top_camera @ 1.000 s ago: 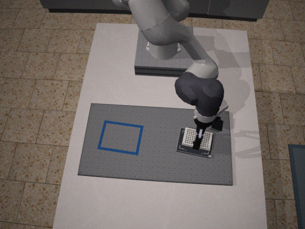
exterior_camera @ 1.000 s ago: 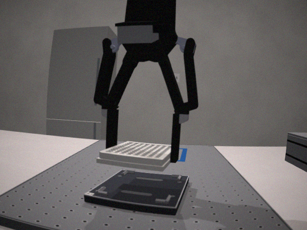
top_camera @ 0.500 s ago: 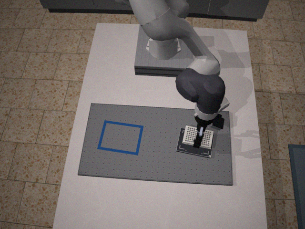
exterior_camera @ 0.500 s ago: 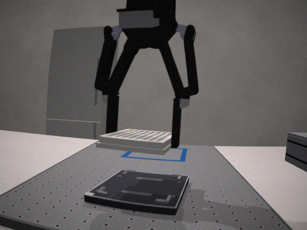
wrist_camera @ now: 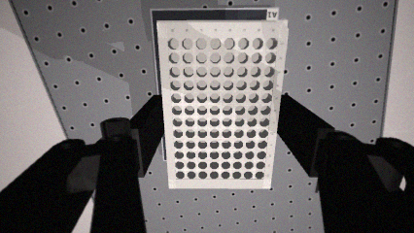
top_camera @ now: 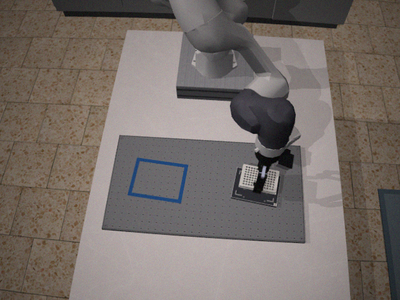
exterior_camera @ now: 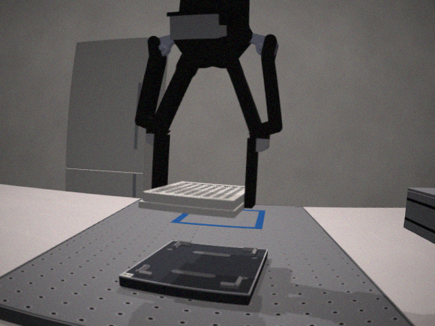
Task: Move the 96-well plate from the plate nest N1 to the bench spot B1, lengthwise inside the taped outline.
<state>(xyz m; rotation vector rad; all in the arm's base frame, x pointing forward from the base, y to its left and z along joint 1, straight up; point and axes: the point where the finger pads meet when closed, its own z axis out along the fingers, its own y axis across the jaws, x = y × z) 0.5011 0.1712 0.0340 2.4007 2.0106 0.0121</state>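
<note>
Right now my hand is 20 mm above the white 96-well plate. Round my hand: black plate nest: 100 mm below.
</note>
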